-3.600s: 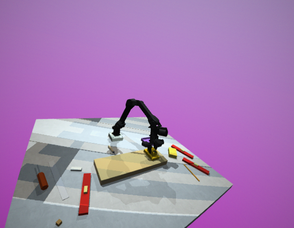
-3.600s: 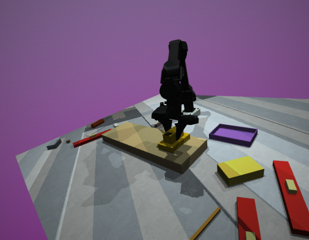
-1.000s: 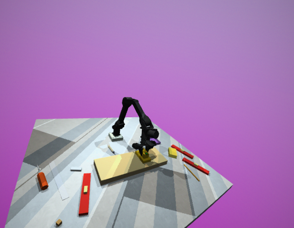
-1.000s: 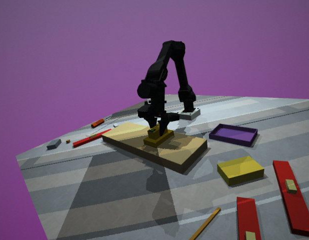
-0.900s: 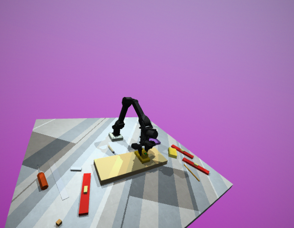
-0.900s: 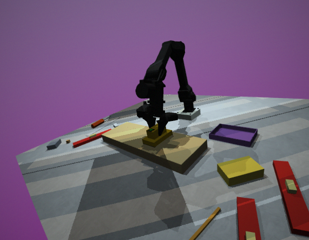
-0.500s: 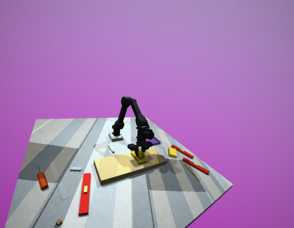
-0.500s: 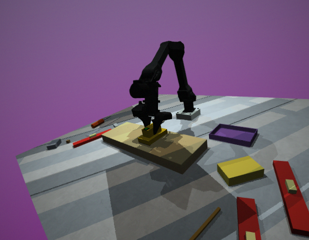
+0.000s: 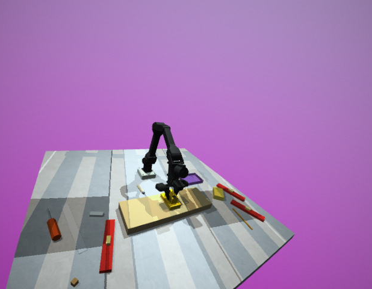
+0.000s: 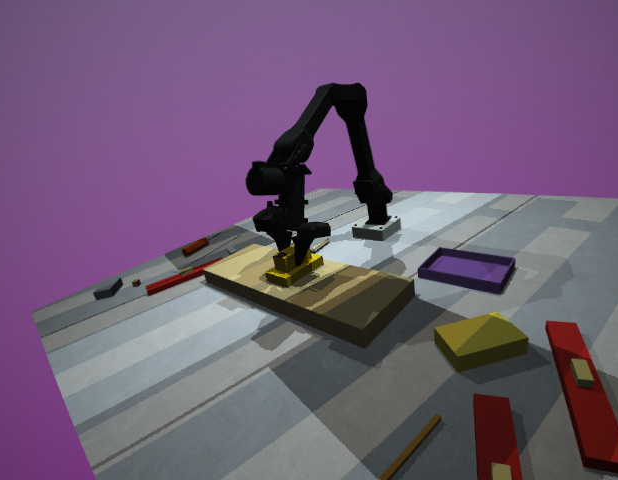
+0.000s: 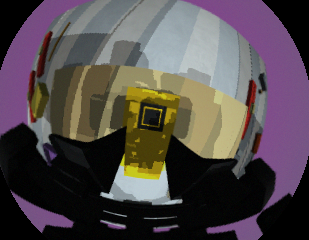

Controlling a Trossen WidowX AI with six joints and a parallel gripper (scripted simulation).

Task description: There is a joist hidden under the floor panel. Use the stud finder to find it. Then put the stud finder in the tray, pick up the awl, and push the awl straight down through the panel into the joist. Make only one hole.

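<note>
Now: the purple tray 350 mm to the left of my gripper tip, 150 mm behind it and 50 mm below it. Round my gripper tip: yellow stud finder: 20 mm above, 10 mm ahead; then white block: 350 mm to the right, 140 mm behind, 60 mm below; then awl: 190 mm behind, 60 mm to the right, 60 mm below.
</note>
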